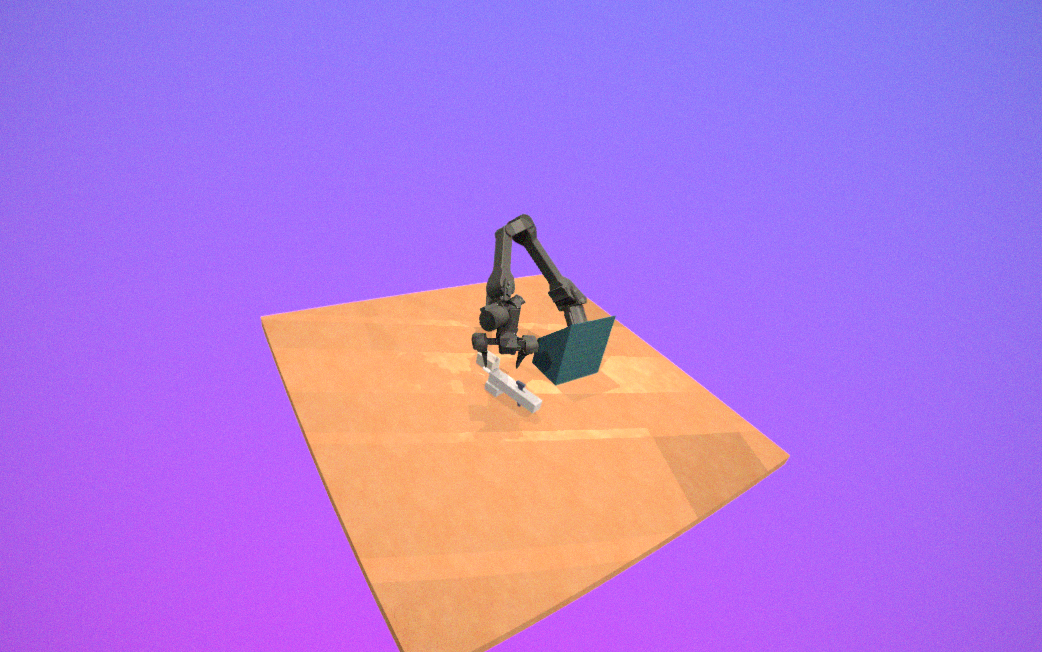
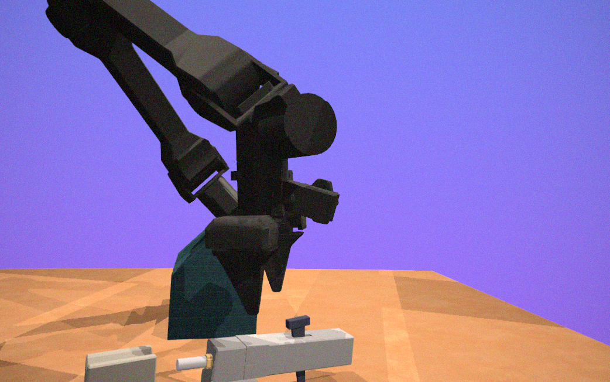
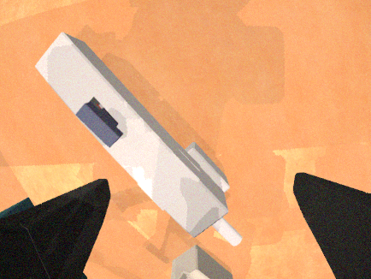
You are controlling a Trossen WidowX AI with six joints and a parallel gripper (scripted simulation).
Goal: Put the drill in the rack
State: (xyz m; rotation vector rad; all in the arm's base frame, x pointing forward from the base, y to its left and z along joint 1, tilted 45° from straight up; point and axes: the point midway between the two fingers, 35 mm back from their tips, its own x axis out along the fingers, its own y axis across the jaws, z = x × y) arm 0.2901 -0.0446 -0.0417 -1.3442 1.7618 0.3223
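My gripper tip is now 30 mm past the drill, 30 mm to the left of it and 70 mm above it. Also, from my gripper tip: housing: 40 mm behind, 30 mm to the left, 80 mm below; grey rack: 80 mm behind, 150 mm to the right, 100 mm below; dark blue t-shaped key: 40 mm behind, 50 mm to the left, 70 mm below.
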